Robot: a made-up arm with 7 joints.
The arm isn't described. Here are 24 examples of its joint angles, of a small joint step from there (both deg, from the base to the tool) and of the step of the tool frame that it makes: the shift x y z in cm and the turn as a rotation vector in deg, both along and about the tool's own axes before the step.
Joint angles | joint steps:
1: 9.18 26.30 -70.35 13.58 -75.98 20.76 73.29 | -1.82 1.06 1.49 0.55 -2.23 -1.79 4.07
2: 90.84 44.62 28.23 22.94 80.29 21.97 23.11 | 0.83 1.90 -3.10 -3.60 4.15 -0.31 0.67
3: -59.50 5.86 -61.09 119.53 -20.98 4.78 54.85 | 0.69 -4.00 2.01 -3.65 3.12 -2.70 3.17
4: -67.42 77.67 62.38 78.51 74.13 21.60 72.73 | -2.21 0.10 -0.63 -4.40 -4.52 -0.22 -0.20
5: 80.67 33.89 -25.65 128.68 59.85 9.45 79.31 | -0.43 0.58 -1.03 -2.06 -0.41 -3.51 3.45
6: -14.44 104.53 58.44 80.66 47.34 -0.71 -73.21 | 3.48 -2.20 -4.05 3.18 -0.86 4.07 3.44
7: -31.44 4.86 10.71 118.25 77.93 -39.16 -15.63 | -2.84 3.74 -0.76 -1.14 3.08 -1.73 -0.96
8: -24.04 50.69 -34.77 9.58 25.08 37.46 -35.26 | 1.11 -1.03 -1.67 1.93 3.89 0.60 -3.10
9: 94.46 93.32 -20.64 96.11 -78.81 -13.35 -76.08 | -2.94 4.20 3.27 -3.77 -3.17 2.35 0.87
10: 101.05 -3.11 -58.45 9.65 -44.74 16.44 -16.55 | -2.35 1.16 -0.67 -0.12 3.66 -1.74 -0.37
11: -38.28 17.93 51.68 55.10 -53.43 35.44 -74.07 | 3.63 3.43 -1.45 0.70 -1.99 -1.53 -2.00
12: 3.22 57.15 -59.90 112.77 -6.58 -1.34 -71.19 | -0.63 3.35 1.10 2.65 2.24 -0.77 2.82
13: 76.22 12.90 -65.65 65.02 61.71 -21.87 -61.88 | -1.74 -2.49 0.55 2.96 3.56 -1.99 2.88
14: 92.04 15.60 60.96 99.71 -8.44 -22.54 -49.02 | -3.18 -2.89 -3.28 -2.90 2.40 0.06 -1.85
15: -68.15 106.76 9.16 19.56 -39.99 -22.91 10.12 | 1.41 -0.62 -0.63 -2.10 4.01 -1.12 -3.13
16: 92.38 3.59 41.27 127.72 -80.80 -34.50 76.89 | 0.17 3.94 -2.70 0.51 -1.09 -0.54 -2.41
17: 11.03 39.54 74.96 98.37 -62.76 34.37 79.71 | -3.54 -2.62 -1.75 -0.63 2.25 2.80 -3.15
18: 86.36 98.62 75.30 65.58 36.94 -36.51 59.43 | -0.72 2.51 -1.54 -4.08 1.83 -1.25 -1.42
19: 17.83 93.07 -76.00 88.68 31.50 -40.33 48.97 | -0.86 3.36 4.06 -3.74 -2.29 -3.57 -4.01
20: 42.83 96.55 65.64 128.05 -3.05 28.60 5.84 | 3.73 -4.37 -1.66 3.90 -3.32 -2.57 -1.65
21: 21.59 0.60 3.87 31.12 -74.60 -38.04 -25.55 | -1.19 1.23 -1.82 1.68 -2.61 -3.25 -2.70
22: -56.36 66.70 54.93 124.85 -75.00 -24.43 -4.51 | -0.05 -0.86 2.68 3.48 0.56 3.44 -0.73
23: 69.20 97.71 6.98 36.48 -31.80 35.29 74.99 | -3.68 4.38 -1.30 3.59 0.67 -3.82 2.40
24: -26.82 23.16 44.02 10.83 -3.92 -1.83 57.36 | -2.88 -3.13 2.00 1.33 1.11 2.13 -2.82
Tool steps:
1: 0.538 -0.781 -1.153 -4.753 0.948 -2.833
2: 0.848 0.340 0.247 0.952 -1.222 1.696
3: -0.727 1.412 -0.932 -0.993 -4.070 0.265
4: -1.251 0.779 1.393 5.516 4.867 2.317
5: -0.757 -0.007 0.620 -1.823 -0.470 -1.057
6: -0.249 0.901 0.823 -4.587 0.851 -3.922
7: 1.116 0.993 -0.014 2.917 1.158 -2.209
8: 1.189 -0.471 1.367 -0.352 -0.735 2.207
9: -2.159 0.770 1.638 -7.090 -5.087 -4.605
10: -0.567 -2.190 0.732 -3.098 -0.279 2.690
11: 3.059 0.770 -2.557 6.438 -0.361 5.205
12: 0.407 1.490 -0.236 -2.907 0.536 0.603
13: -0.529 -1.629 2.146 -4.612 4.713 6.401
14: -1.249 1.228 2.895 -2.104 6.896 -2.609
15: -0.621 -1.166 0.174 3.392 -0.039 5.247
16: -0.322 1.065 0.243 3.508 1.581 -5.440
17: -0.932 -1.593 -1.210 -1.757 2.620 0.453
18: -0.948 0.381 -0.550 1.305 0.148 1.220
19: 0.043 0.220 3.739 6.612 5.319 -3.889
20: 0.315 0.116 1.916 5.515 -2.011 -2.034
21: -0.383 0.253 0.616 0.033 -4.771 -2.179
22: -0.189 1.497 0.331 3.514 4.843 -2.280
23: 0.948 0.409 3.043 3.096 1.466 -8.247
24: -3.018 -0.713 -0.063 2.559 1.003 5.230
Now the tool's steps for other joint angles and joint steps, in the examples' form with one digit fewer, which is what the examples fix.
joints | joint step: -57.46 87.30 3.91 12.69 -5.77 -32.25 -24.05 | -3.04 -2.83 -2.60 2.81 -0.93 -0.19 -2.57
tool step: 0.94 -2.87 0.85 -3.71 -3.97 -1.19
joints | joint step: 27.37 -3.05 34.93 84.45 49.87 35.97 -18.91 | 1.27 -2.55 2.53 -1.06 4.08 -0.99 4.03
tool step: -0.79 0.05 -0.32 -6.10 0.48 7.46
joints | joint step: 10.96 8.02 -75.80 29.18 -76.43 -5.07 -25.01 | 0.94 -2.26 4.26 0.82 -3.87 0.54 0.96
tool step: -0.64 2.11 -1.46 2.68 1.81 -1.38
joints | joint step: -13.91 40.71 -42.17 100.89 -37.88 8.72 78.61 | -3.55 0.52 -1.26 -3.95 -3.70 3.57 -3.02
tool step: -0.72 -1.77 -2.71 -3.13 4.21 5.46
